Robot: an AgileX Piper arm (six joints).
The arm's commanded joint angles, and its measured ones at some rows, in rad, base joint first. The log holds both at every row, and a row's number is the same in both.
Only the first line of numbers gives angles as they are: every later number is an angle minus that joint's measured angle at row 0.
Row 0, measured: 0.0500, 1.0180, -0.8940, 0.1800, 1.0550, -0.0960
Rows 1 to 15, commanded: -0.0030, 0.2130, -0.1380, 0.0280, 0.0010, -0.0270; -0.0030, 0.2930, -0.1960, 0.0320, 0.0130, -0.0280; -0.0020, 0.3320, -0.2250, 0.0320, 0.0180, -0.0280; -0.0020, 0.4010, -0.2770, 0.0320, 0.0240, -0.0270; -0.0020, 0.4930, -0.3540, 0.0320, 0.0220, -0.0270; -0.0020, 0.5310, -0.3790, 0.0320, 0.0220, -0.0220; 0.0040, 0.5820, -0.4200, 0.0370, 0.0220, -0.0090; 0.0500, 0.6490, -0.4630, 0.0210, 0.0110, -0.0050; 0.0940, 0.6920, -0.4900, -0.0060, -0.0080, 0.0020; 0.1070, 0.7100, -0.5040, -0.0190, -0.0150, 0.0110; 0.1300, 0.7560, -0.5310, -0.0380, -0.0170, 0.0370; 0.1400, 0.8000, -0.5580, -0.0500, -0.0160, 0.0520; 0.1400, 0.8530, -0.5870, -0.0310, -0.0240, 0.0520; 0.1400, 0.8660, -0.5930, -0.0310, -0.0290, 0.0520; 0.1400, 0.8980, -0.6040, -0.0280, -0.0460, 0.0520
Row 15, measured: 0.1390, 0.8600, -0.5860, -0.0310, -0.0240, 0.0470
